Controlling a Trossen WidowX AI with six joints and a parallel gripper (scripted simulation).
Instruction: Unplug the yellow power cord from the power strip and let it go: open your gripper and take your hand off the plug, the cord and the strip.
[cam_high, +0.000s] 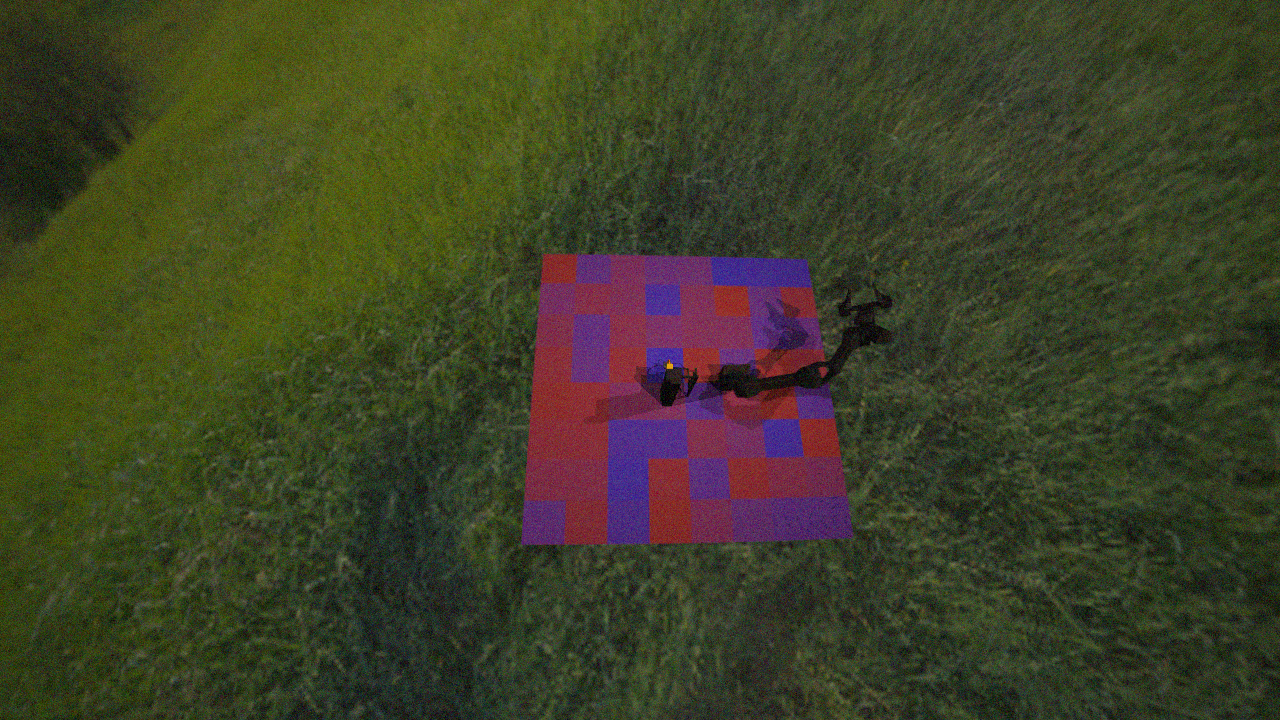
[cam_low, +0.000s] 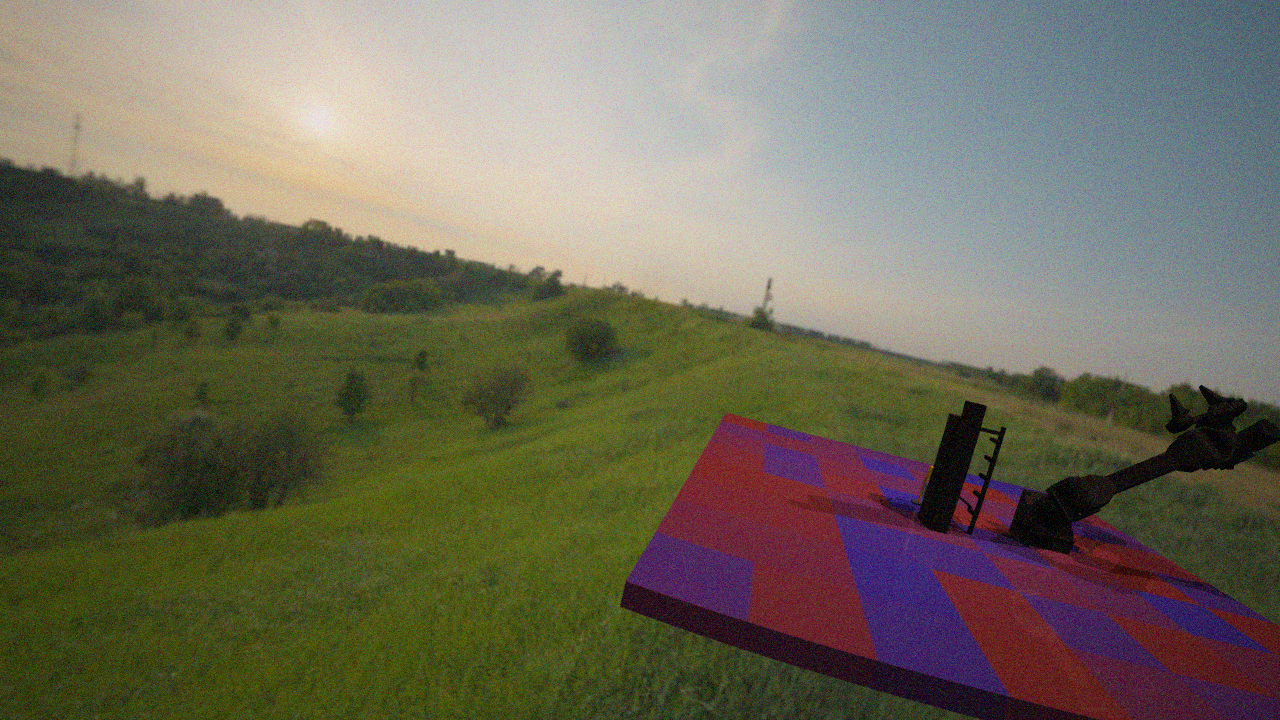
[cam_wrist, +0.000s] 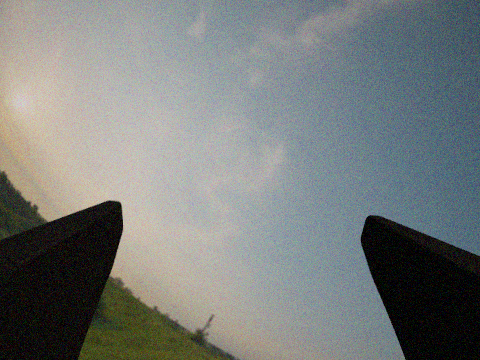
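Now: the yellow plug 660 mm ahead of my gripper tip, 350 mm below it and 290 mm to the left of it.
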